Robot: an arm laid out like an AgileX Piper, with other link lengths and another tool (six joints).
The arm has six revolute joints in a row. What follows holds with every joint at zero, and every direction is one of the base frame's. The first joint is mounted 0.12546 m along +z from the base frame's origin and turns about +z. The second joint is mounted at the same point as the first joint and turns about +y. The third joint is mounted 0.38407 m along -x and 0.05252 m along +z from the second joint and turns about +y. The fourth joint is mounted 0.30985 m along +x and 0.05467 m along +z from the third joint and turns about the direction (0.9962, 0, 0.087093). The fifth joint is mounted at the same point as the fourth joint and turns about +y. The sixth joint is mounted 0.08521 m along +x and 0.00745 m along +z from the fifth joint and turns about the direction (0.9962, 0, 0.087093). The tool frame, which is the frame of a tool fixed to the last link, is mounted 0.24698 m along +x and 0.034 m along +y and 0.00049 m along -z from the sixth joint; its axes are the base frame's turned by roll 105.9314, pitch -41.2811 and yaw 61.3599 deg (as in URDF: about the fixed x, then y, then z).
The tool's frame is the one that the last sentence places.
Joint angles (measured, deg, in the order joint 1, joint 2, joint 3, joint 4, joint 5, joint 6), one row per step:
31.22 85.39 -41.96 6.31 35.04 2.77
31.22 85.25 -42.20 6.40 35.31 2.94
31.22 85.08 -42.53 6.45 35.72 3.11
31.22 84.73 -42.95 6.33 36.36 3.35
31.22 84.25 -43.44 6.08 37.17 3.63
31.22 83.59 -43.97 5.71 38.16 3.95
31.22 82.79 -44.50 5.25 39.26 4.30
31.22 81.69 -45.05 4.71 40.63 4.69
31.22 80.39 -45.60 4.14 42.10 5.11
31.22 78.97 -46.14 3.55 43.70 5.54
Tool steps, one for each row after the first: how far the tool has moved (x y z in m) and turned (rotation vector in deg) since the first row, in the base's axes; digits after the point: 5 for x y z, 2 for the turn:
0.00056 0.00093 0.00207 0.17 -0.01 -0.19
0.00115 0.00179 0.00467 0.31 -0.02 -0.35
0.00172 0.00209 0.00855 0.39 -0.12 -0.45
0.00228 0.00191 0.01336 0.41 -0.28 -0.50
0.00260 0.00112 0.01926 0.38 -0.51 -0.51
0.00262 -0.00026 0.02583 0.30 -0.81 -0.49
0.00184 -0.00248 0.03400 0.21 -1.18 -0.47
0.00070 -0.00515 0.04323 0.14 -1.64 -0.48
-0.00116 -0.00848 0.05288 0.04 -2.11 -0.51

